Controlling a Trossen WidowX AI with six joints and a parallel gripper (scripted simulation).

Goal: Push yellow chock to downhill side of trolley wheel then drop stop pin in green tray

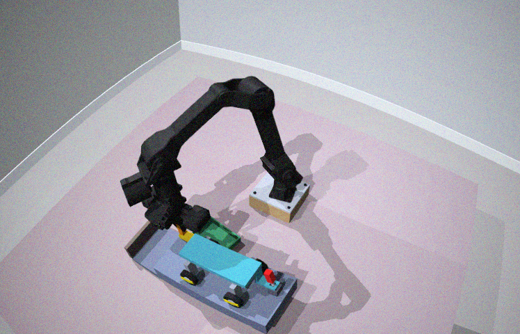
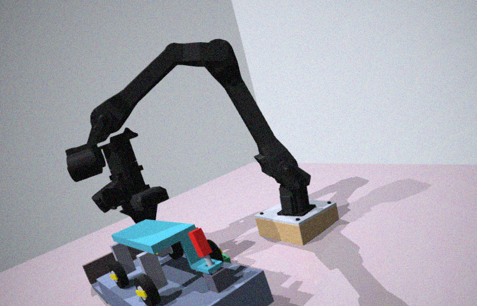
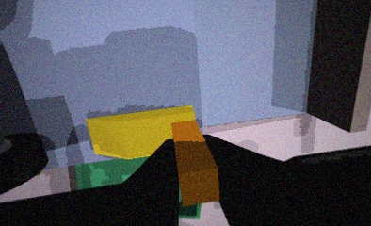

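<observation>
Right now the red-headed stop pin is 27 cm to the left of my gripper tip, 9 cm ahead of it and 5 cm above it. Round my gripper tip: yellow chock: 2 cm to the left, 1 cm below, 1 cm ahead; then blue-grey ramp: 14 cm to the left, 8 cm ahead, 4 cm below; then brown end wall: 12 cm to the right, 6 cm below, 3 cm ahead.
</observation>
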